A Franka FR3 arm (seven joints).
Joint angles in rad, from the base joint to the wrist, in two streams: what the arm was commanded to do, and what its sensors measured. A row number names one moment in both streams.
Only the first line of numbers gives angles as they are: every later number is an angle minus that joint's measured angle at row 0.
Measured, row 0: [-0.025, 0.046, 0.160, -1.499, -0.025, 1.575, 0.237]
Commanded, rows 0 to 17: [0.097, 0.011, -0.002, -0.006, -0.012, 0.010, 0.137]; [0.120, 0.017, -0.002, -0.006, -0.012, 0.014, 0.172]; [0.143, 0.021, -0.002, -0.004, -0.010, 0.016, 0.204]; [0.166, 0.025, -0.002, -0.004, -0.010, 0.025, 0.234]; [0.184, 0.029, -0.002, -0.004, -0.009, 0.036, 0.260]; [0.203, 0.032, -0.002, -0.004, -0.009, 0.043, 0.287]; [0.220, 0.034, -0.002, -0.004, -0.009, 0.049, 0.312]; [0.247, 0.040, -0.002, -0.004, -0.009, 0.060, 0.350]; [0.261, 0.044, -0.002, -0.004, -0.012, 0.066, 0.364]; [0.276, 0.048, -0.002, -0.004, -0.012, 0.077, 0.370]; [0.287, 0.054, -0.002, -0.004, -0.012, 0.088, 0.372]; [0.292, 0.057, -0.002, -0.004, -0.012, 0.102, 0.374]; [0.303, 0.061, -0.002, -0.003, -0.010, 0.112, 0.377]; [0.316, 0.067, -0.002, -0.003, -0.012, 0.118, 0.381]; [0.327, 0.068, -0.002, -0.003, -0.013, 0.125, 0.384]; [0.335, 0.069, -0.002, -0.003, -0.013, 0.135, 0.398]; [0.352, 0.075, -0.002, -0.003, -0.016, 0.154, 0.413]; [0.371, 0.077, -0.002, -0.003, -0.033, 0.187, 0.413]
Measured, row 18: [0.325, 0.070, 0.004, 0.000, 0.000, 0.123, 0.380]
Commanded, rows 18 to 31: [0.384, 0.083, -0.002, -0.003, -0.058, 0.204, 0.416]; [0.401, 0.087, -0.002, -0.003, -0.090, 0.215, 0.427]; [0.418, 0.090, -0.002, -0.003, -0.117, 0.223, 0.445]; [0.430, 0.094, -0.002, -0.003, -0.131, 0.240, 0.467]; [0.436, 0.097, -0.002, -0.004, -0.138, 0.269, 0.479]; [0.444, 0.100, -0.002, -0.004, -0.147, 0.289, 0.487]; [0.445, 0.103, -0.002, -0.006, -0.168, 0.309, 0.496]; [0.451, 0.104, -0.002, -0.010, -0.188, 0.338, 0.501]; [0.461, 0.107, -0.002, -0.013, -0.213, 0.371, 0.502]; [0.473, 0.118, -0.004, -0.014, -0.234, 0.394, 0.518]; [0.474, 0.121, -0.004, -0.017, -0.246, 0.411, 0.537]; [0.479, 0.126, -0.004, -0.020, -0.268, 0.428, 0.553]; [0.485, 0.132, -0.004, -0.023, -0.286, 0.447, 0.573]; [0.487, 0.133, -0.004, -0.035, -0.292, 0.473, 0.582]
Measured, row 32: [0.466, 0.128, 0.004, -0.003, -0.245, 0.404, 0.527]
